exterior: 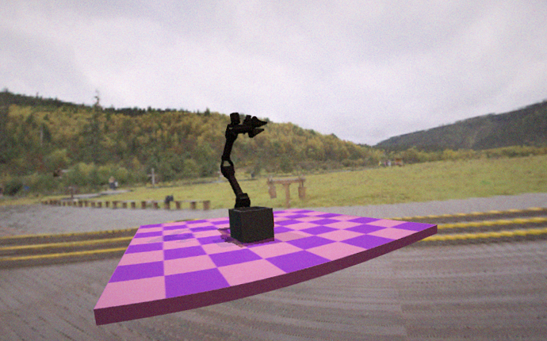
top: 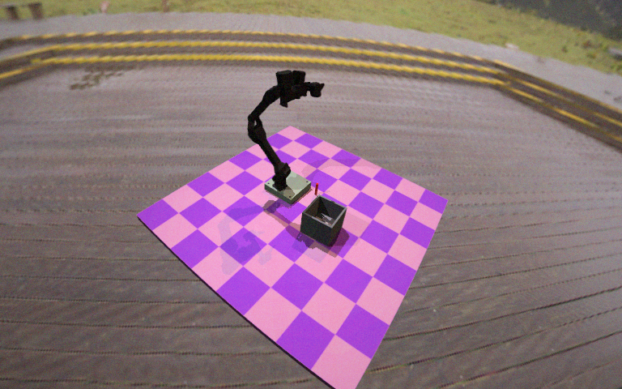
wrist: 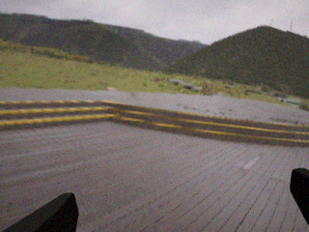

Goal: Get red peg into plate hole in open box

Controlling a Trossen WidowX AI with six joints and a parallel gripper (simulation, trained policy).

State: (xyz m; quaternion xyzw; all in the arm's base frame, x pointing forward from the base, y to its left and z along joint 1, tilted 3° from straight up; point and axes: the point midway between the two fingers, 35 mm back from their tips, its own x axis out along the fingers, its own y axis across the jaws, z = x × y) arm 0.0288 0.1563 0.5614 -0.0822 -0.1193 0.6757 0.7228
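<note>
The red peg is 110 mm ahead of my gripper tip, 30 mm to the right of it and 570 mm below it. Round my gripper tip: pale plate (300 mm ahead, 210 mm to the right, 560 mm below).
</note>
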